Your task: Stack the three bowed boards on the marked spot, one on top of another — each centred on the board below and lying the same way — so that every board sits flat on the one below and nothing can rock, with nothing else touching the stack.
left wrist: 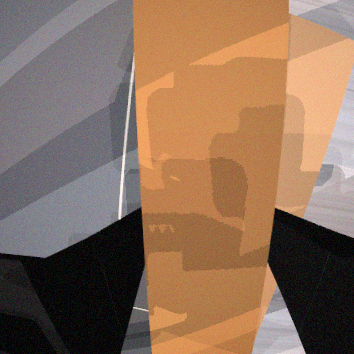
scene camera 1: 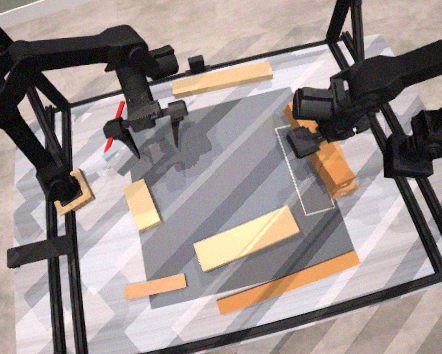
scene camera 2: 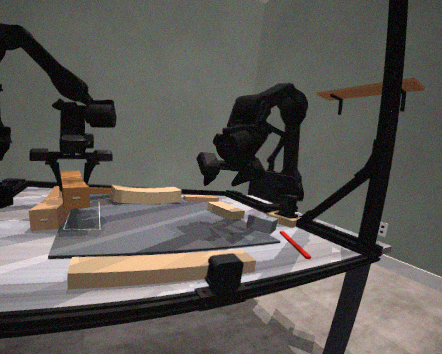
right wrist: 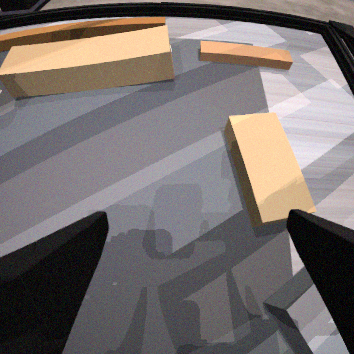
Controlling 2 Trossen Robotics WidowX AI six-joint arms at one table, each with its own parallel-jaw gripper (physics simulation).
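Places are measured from the left arm's base along level axes (x back, y down, z right), in metres.
Where they show: left gripper, between the fingertips: [left wrist: 202, 212] [scene camera 1: 316, 144]; right gripper, between the fingertips: [scene camera 1: 158, 153] [scene camera 2: 218, 185] [right wrist: 198, 219]; left arm's base, origin of its link: [scene camera 1: 412, 153]; right arm's base, origin of its link: [scene camera 1: 68, 191] [scene camera 2: 286, 215].
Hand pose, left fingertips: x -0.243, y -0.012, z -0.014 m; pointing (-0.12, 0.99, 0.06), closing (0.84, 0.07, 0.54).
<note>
Each offset is from my left fingertips to the centre of the thing. "*": to the spot under its first point.
My left gripper [scene camera 1: 322, 142] [scene camera 2: 73, 184] [left wrist: 202, 212] is shut on an orange bowed board @(dz -0.001, dx +0.001, dy -0.011 m) [scene camera 1: 332, 162] [scene camera 2: 76, 197] [left wrist: 210, 125]. That board is raised above the mat. In the left wrist view it overlaps a second orange bowed board @(dz +0.005, dx +0.040, dy +0.037 m) [scene camera 1: 352, 189] [scene camera 2: 44, 218] [left wrist: 320, 100], which lies lower and at an angle to it. The marked outline @(* dz -0.054, dx -0.049, dy +0.063 m) [scene camera 1: 291, 172] [scene camera 2: 99, 215] [left wrist: 127, 135] is partly hidden behind the held board. A pale bowed board @(dz -0.242, dx -0.141, dy +0.035 m) [scene camera 1: 246, 239] [scene camera 2: 145, 194] [right wrist: 95, 60] lies apart on the mat. My right gripper [scene camera 1: 158, 153] [scene camera 2: 223, 184] [right wrist: 198, 219] is open and empty above the mat.
Also around are a pale block @(dz -0.194, dx -0.415, dy +0.050 m) [scene camera 1: 142, 205] [right wrist: 267, 170], a short orange strip @(dz -0.383, dx -0.340, dy +0.056 m) [scene camera 1: 155, 286] [right wrist: 245, 54], a long orange strip @(dz -0.326, dx -0.035, dy +0.056 m) [scene camera 1: 289, 282], a long pale board [scene camera 1: 222, 79] [scene camera 2: 160, 267], a grey block @(dz -0.072, dx -0.508, dy +0.047 m) [scene camera 2: 261, 223] and a red stick @(dz +0.031, dx -0.565, dy +0.067 m) [scene camera 2: 295, 245].
</note>
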